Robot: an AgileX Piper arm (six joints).
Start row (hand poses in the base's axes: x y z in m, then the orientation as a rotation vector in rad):
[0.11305, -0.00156, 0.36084, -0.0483, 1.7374, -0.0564]
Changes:
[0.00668, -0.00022, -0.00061, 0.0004, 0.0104, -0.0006]
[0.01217, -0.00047, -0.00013, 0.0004, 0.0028, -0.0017]
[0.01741, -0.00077, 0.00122, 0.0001, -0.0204, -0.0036]
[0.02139, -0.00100, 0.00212, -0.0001, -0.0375, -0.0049]
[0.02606, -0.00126, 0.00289, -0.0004, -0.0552, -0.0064]
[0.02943, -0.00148, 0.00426, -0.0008, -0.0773, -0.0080]
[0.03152, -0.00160, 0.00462, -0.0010, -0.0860, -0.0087]
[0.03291, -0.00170, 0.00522, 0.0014, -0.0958, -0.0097]
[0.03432, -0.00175, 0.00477, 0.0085, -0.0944, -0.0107]
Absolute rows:
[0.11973, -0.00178, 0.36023, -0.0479, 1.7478, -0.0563]
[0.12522, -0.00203, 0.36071, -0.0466, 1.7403, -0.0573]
[0.13046, -0.00233, 0.36206, -0.0444, 1.7171, -0.0593]
[0.13444, -0.00256, 0.36296, -0.0428, 1.7001, -0.0606]
[0.13911, -0.00282, 0.36373, -0.0411, 1.6824, -0.0622]
[0.14248, -0.00304, 0.36510, -0.0393, 1.6604, -0.0641]
[0.14457, -0.00316, 0.36546, -0.0385, 1.6517, -0.0648]
[0.14596, -0.00326, 0.36606, -0.0356, 1.6420, -0.0636]
[0.14737, -0.00331, 0.36561, -0.0296, 1.6435, -0.0583]

